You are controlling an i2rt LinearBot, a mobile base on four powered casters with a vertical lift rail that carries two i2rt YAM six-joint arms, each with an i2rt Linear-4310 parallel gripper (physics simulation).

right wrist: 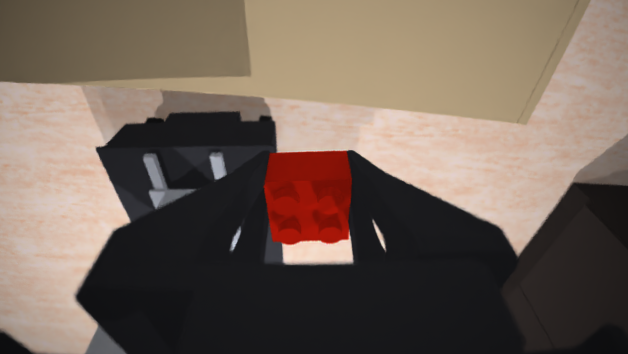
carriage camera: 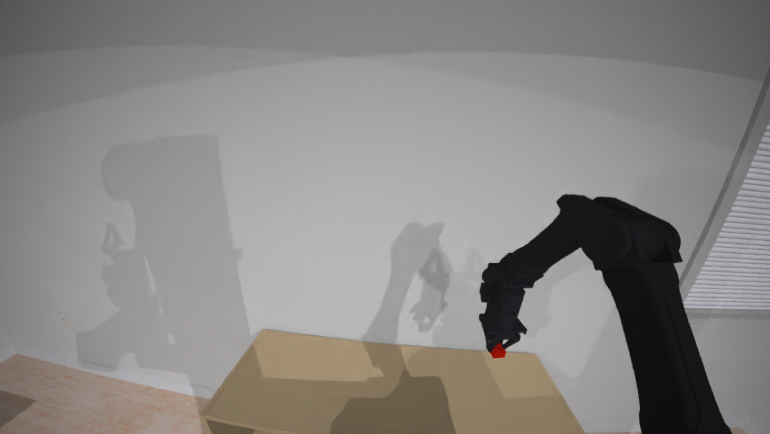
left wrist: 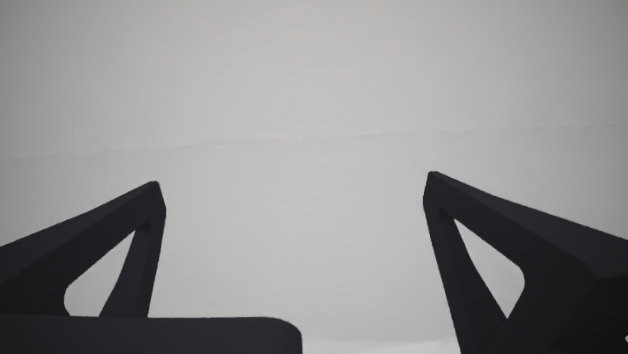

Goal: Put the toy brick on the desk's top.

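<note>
The red toy brick is held between the fingertips of my right gripper, which is shut on it. Its studs face the camera in the right wrist view. In the carriage view the brick overlaps the far edge of a tan wooden unit's top. In the right wrist view it hangs above the floor, beside that unit. My left gripper is wide open and empty, facing a plain pale surface. I cannot tell a desk apart from the tan unit in these views.
The tan unit stands low in the carriage view, before a grey wall. A black part with light bars is left of the brick in the right wrist view; a dark brown object is at the right. A window blind shows at the right.
</note>
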